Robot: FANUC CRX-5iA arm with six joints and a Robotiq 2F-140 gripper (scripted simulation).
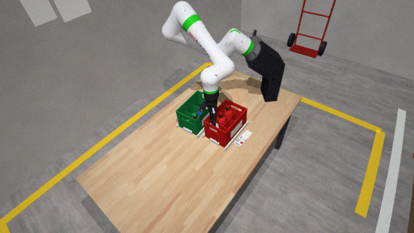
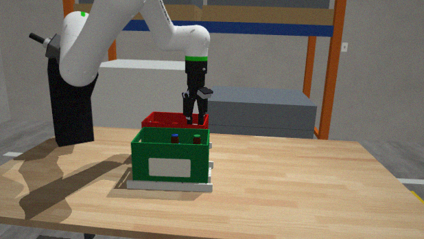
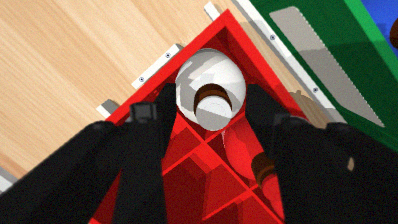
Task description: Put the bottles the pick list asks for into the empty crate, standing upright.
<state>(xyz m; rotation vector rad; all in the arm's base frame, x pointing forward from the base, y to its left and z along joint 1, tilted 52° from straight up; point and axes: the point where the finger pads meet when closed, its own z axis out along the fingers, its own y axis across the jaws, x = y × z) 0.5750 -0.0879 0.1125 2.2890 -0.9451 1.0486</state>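
My hand is 8 cm above the white-capped bottle. From my hand the other things lie so: blue-label bottle: 13 cm to the right, 10 cm behind, 8 cm below; red crate: 9 cm below, 8 cm behind, 7 cm to the left; red-capped bottle: 17 cm behind, 8 cm below, 5 cm to the left.
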